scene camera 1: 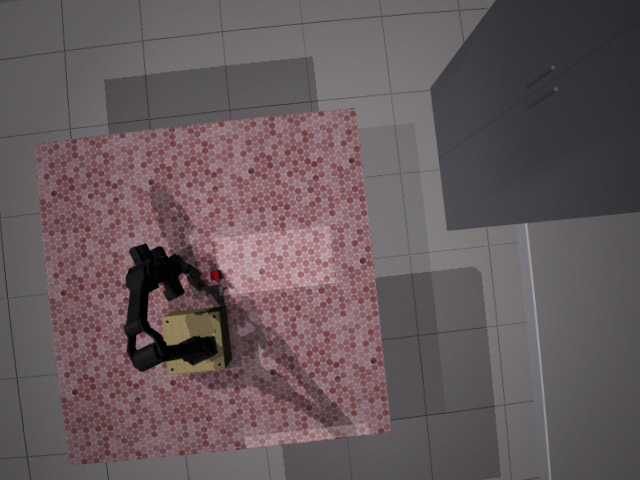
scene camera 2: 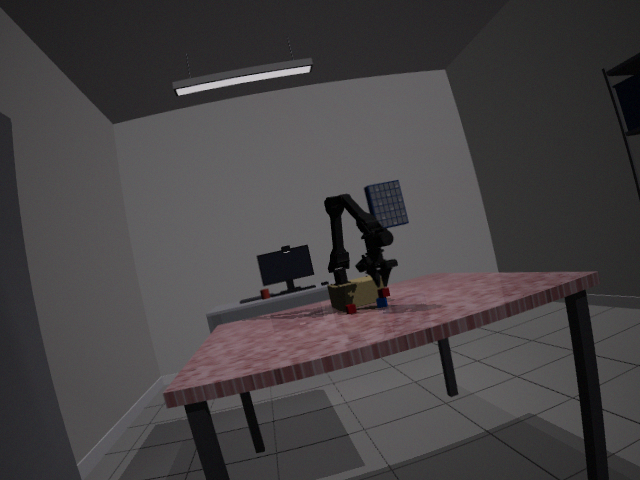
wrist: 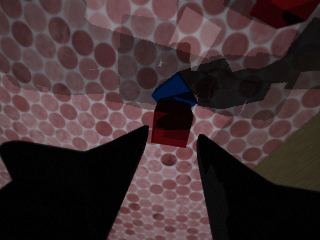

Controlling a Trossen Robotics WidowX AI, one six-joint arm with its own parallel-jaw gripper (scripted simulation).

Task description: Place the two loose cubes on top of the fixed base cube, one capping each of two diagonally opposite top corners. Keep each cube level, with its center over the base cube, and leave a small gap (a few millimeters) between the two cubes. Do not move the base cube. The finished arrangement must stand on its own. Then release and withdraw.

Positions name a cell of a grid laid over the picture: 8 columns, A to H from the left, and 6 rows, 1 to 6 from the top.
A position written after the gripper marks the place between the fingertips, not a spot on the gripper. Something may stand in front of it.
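Gripper visible in scene camera 1 (C4), scene camera 2 (E4) and the wrist view (E4).
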